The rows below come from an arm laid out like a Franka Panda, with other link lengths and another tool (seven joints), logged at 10 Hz.
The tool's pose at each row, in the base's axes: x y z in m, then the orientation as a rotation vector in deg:
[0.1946 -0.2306 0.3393 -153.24 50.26 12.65]
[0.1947 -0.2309 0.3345 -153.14 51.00 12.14]
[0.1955 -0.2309 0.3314 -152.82 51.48 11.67]
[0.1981 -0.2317 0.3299 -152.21 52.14 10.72]
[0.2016 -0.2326 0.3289 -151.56 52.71 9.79]
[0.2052 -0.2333 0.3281 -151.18 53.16 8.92]
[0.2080 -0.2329 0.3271 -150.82 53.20 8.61]
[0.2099 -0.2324 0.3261 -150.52 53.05 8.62]
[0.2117 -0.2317 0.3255 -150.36 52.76 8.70]
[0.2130 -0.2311 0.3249 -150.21 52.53 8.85]
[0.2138 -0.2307 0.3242 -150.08 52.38 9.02]
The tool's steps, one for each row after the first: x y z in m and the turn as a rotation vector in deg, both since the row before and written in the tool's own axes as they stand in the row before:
[0.0014 0.0014 0.0044 0.08 0.44 0.46]
[0.0014 0.0003 0.0029 0.32 0.29 0.32]
[0.0029 -0.0006 0.0010 0.67 0.54 0.43]
[0.0035 -0.0012 0.0006 0.72 0.50 0.38]
[0.0034 -0.0015 0.0005 0.48 0.53 0.26]
[0.0022 -0.0018 0.0011 0.40 0.09 0.06]
[0.0014 -0.0013 0.0011 0.30 -0.13 -0.04]
[0.0011 -0.0015 0.0008 0.19 -0.16 -0.15]
[0.0008 -0.0011 0.0008 0.15 -0.19 -0.11]
[0.0005 -0.0006 0.0008 0.11 -0.18 -0.05]

